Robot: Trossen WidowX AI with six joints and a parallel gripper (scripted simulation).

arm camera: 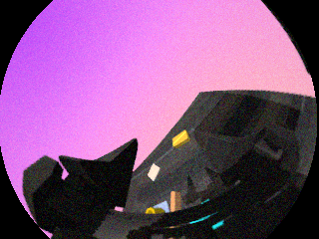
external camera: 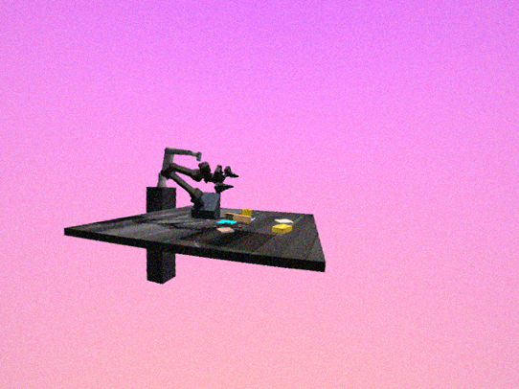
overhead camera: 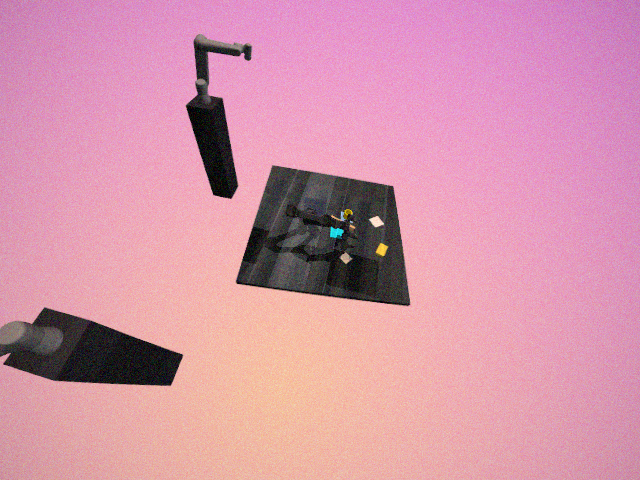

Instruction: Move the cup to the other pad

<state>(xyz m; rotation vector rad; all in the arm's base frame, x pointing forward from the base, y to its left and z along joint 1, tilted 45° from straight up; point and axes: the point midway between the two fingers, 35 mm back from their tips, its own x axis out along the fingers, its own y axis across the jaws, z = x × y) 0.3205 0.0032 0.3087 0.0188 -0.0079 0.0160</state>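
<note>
The cup is 34 cm to the left of my gripper tip, 24 cm below it and 5 cm behind it. The rest, counted from my gripper tip: cyan pad (29 cm below, 14 cm to the left, 12 cm behind); then pale blue patch (34 cm to the left, 29 cm below, 4 cm behind); then brown block (27 cm below, 24 cm to the left, 8 cm behind).
</note>
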